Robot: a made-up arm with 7 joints.
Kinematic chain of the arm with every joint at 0, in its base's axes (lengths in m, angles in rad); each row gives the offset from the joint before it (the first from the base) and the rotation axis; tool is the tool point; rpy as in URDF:
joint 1: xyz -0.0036 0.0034 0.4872 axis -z
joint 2: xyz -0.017 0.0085 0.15 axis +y
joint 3: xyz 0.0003 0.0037 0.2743 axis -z
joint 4: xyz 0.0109 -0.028 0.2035 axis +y
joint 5: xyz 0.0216 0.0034 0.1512 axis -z
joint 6: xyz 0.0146 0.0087 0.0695 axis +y
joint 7: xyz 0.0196 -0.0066 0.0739 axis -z
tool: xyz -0.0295 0.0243 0.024 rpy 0 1.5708 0
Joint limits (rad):
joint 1: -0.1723..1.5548
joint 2: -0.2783..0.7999
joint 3: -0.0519..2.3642
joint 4: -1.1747..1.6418
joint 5: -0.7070..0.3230
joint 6: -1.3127..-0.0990
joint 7: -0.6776..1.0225
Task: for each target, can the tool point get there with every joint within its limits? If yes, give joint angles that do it. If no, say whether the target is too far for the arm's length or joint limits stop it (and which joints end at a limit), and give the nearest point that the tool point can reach.
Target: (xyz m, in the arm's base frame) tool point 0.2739 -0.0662 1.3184
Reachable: yes | joints 0.3279 0.4393 1.4634 0.1246 -0.2165 -1.0318 -0.0153
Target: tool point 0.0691 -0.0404 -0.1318
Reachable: no: joint limits stop it (at a limit: joint 2, joint 4, joint 5, joint 6, joint 7) | nearest point 0.4180 -0.2506 0.6766 | short by 0.905 m
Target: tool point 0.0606 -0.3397 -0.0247
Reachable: no: joint limits stop it (at a limit: joint 2, joint 4, joint 5, joint 6, joint 7) | nearest point 0.0870 -0.4805 0.6766 | short by 0.716 m
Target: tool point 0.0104 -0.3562 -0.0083
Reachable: no: joint limits stop it (at a limit: joint 2, joint 4, joint 5, joint 6, joint 7) | nearest point 0.0156 -0.4886 0.6766 | short by 0.698 m
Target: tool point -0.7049 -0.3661 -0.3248
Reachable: no: too far | nearest point -0.1810 -0.4457 0.7240 | short by 1.175 m
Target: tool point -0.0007 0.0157 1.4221
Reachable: yes | joints 0.5248 -0.0079 0.8003 0.0171 0.2172 -0.4546 0.2188
